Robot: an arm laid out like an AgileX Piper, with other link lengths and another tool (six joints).
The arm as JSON. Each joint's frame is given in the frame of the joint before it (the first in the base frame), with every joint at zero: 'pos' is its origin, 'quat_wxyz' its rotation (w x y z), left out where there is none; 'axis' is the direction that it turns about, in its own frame. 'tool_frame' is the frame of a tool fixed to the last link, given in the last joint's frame.
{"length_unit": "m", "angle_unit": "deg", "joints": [
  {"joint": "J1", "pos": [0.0, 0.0, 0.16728], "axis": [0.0, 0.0, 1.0]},
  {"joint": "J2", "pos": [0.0, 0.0, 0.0], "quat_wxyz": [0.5, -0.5, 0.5, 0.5], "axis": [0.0, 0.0, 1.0]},
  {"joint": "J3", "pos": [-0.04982, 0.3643, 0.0], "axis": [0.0, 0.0, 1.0]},
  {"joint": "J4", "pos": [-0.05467, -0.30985, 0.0], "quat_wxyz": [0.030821, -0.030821, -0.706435, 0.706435], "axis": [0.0, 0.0, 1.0]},
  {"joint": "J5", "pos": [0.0, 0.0, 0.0], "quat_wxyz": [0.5, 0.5, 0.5, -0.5], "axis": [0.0, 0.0, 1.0]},
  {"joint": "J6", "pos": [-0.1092, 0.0, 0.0], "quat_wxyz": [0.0, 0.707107, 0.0, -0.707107], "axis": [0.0, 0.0, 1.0]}
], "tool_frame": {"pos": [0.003, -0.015, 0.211], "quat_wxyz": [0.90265, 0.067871, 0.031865, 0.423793]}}
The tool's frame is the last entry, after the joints.
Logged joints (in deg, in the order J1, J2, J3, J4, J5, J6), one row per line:
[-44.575 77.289 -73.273 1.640 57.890 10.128]
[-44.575 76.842 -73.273 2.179 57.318 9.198]
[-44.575 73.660 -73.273 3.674 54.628 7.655]
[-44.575 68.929 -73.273 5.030 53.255 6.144]
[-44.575 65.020 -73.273 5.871 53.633 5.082]
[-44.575 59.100 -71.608 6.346 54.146 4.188]
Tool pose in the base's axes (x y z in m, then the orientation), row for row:
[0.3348 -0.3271 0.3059 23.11 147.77 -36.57]
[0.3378 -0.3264 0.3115 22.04 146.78 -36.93]
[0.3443 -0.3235 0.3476 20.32 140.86 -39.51]
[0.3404 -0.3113 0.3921 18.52 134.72 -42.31]
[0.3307 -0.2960 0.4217 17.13 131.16 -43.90]
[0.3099 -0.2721 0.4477 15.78 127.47 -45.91]
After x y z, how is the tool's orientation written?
As a rotation vector, in degrees.
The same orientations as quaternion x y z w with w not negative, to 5 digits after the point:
[0.14624 0.93507 -0.23141 0.22519]
[0.14010 0.93304 -0.23475 0.23386]
[0.13215 0.91605 -0.25694 0.27815]
[0.12311 0.89553 -0.28125 0.32213]
[0.11527 0.88256 -0.29540 0.34719]
[0.10742 0.86769 -0.31251 0.37136]

